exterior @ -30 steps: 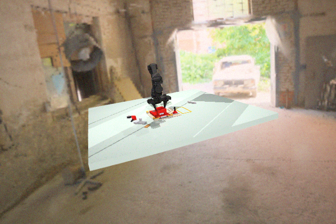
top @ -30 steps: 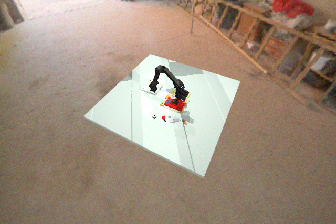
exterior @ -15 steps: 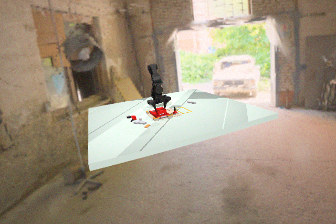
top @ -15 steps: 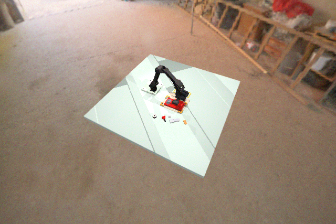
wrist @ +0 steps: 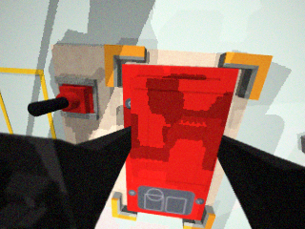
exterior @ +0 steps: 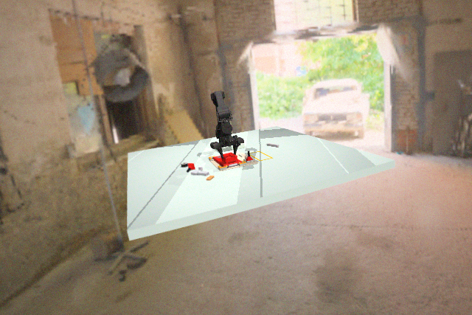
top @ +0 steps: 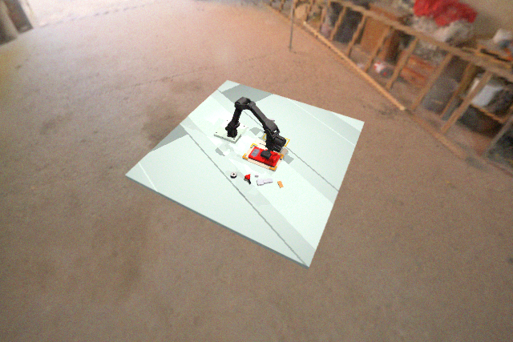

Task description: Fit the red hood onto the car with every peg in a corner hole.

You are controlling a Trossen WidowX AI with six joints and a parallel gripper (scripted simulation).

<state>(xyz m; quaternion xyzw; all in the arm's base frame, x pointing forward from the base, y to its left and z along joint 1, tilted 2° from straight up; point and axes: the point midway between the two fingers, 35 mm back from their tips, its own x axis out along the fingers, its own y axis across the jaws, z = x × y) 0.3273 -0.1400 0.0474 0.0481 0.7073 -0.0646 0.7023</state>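
The red hood lies right at my gripper tip. Also, from my gripper tip: grey bar 410 mm to the left, 120 mm behind, 40 mm below.
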